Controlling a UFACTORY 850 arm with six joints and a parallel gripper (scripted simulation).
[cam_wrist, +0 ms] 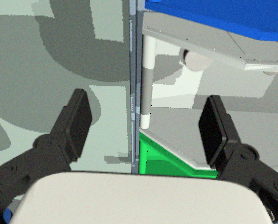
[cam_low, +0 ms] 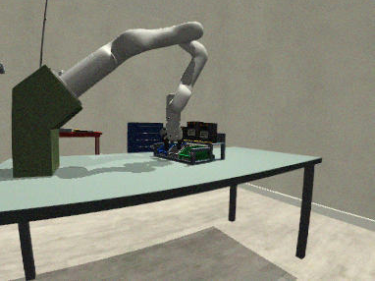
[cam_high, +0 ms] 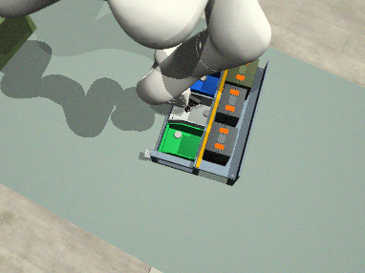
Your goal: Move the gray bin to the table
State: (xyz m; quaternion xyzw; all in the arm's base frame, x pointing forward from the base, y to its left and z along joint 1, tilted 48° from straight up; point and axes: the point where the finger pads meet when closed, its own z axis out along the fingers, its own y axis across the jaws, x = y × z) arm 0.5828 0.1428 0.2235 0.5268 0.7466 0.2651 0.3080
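Right now my hand is 8 cm short of the gray open bin, 3 cm to the right of it and 3 cm above it. Round my hand: yellow rail: 12 cm ahead, 5 cm to the left, 4 cm above; blue bin: 3 cm ahead, 13 cm to the left, 3 cm below; green bin: 12 cm ahead, 7 cm to the right, 3 cm below.
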